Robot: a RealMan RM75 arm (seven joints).
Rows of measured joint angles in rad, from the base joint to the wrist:
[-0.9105, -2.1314, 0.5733, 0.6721, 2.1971, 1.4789, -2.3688]
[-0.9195, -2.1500, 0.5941, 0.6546, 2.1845, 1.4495, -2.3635]
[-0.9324, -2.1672, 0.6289, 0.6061, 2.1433, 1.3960, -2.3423]
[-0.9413, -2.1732, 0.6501, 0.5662, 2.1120, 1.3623, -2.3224]
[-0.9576, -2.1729, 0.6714, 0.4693, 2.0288, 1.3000, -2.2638]
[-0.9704, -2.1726, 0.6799, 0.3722, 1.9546, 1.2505, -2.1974]
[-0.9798, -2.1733, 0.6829, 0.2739, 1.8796, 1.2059, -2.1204]
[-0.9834, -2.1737, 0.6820, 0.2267, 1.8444, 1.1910, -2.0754]
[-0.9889, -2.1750, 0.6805, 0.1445, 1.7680, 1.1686, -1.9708]
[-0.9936, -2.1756, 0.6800, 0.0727, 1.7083, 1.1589, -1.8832]
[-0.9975, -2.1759, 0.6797, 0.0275, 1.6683, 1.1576, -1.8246]
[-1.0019, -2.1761, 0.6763, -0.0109, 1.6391, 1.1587, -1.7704]
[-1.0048, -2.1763, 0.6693, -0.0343, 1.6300, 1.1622, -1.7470]
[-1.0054, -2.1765, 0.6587, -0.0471, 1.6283, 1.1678, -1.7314]
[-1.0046, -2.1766, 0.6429, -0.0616, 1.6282, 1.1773, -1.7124]
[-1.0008, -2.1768, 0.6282, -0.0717, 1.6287, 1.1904, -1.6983]
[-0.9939, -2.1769, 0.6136, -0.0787, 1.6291, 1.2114, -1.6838]
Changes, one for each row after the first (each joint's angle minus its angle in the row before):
[-0.0090, -0.0186, 0.0208, -0.0175, -0.0126, -0.0294, 0.0053]
[-0.0129, -0.0172, 0.0348, -0.0485, -0.0412, -0.0535, 0.0212]
[-0.0089, -0.0060, 0.0212, -0.0399, -0.0313, -0.0337, 0.0199]
[-0.0163, 0.0003, 0.0213, -0.0969, -0.0832, -0.0623, 0.0586]
[-0.0128, 0.0003, 0.0085, -0.0971, -0.0742, -0.0495, 0.0664]
[-0.0094, -0.0007, 0.0030, -0.0983, -0.0750, -0.0446, 0.0770]
[-0.0036, -0.0004, -0.0009, -0.0472, -0.0352, -0.0149, 0.0450]
[-0.0055, -0.0013, -0.0015, -0.0822, -0.0764, -0.0224, 0.1046]
[-0.0047, -0.0006, -0.0005, -0.0718, -0.0597, -0.0097, 0.0876]
[-0.0039, -0.0003, -0.0003, -0.0452, -0.0400, -0.0013, 0.0586]
[-0.0044, -0.0002, -0.0034, -0.0384, -0.0292, 0.0011, 0.0542]
[-0.0029, -0.0002, -0.0070, -0.0234, -0.0091, 0.0035, 0.0234]
[-0.0006, -0.0002, -0.0106, -0.0128, -0.0017, 0.0056, 0.0156]
[0.0008, -0.0001, -0.0158, -0.0145, -0.0001, 0.0095, 0.0190]
[0.0038, -0.0002, -0.0147, -0.0101, 0.0005, 0.0131, 0.0141]
[0.0069, -0.0001, -0.0146, -0.0070, 0.0004, 0.0210, 0.0145]

